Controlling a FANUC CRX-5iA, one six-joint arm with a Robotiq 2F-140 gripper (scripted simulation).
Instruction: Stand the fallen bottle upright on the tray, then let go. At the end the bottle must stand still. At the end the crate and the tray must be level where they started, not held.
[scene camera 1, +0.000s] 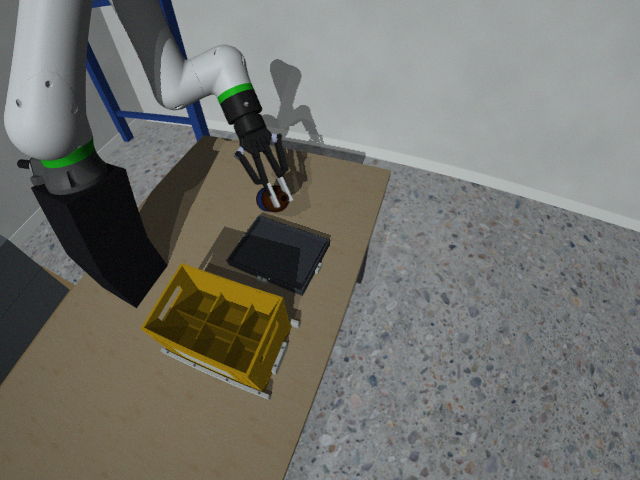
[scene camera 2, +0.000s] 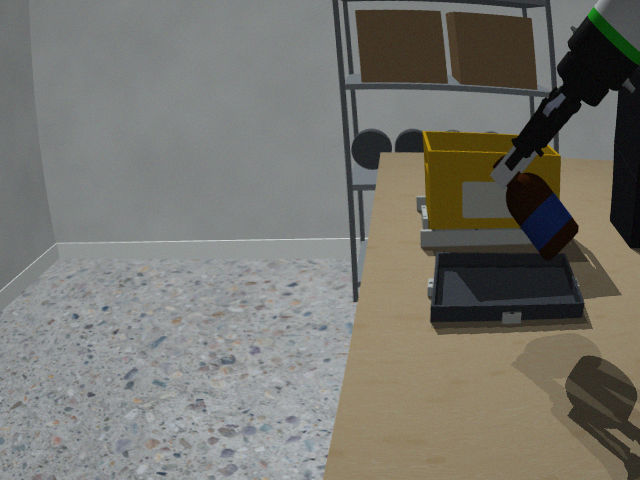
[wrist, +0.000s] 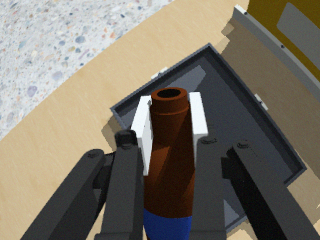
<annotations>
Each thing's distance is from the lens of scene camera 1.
my gripper (scene camera 1: 283, 203): 0.82 m
dark grey tray (scene camera 1: 286, 256): 0.94 m
yellow crate (scene camera 1: 226, 301): 0.86 m
</annotations>
